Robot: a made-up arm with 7 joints.
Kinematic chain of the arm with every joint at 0, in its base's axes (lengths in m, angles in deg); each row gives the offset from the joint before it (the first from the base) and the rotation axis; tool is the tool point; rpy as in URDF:
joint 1: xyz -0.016 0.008 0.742 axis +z
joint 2: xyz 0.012 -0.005 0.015 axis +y
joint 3: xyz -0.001 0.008 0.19 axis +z
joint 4: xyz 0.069 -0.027 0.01 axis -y
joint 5: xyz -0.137 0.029 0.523 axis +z
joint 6: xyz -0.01 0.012 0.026 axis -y
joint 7: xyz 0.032 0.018 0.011 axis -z
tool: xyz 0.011 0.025 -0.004 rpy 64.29 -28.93 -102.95
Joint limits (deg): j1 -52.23..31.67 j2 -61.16..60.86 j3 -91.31..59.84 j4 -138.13..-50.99 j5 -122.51..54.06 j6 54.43..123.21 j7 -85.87..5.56
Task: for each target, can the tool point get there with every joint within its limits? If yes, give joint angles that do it. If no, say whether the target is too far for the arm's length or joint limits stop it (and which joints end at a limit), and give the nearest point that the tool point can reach.
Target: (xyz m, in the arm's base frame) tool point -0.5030 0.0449 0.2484
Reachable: no: joint limits stop it (at a limit: joint 1, joint 2, joint 4, joint 5, joint 7) | nearest point -0.3375 -0.2400 0.3922 | short by 0.359 m
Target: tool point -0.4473 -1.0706 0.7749
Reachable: no: too far | nearest point -0.2535 -0.7276 0.8000 | short by 0.395 m
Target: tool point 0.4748 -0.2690 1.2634
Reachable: yes | joints -37.31 -1.87 2.29 -73.39 -23.94 93.36 -76.73
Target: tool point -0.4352 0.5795 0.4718
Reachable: no: joint limits stop it (at a limit: joint 1, joint 2, joint 3, joint 7) | nearest point -0.2791 0.4837 0.4832 | short by 0.184 m
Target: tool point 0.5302 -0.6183 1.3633
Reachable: no: too far | nearest point 0.4311 -0.5040 1.2513 | short by 0.188 m
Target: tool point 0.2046 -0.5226 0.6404
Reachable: yes | joints -3.89 -1.20 -68.65 -131.50 -65.95 85.40 -8.70
